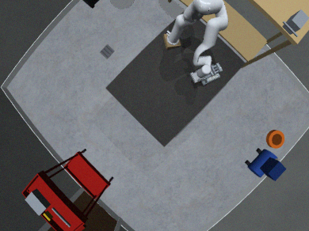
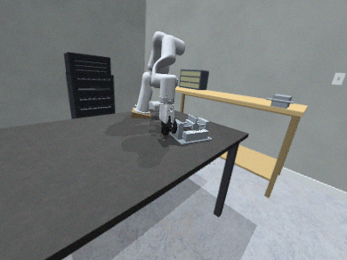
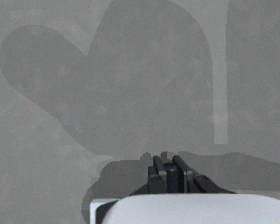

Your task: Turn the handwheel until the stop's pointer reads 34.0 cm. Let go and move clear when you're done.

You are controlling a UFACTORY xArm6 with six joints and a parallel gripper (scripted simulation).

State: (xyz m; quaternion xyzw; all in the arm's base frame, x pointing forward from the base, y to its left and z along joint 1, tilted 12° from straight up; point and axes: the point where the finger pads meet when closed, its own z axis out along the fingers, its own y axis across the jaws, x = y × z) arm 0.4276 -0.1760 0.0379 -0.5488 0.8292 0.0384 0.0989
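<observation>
My hand is 1 cm short of the handwheel, 2 cm to the right of it and 1 cm below it. Also, from my hand: upright knob (1 cm to the left); sliding stop (8 cm ahead, 14 cm to the left, 4 cm above).
</observation>
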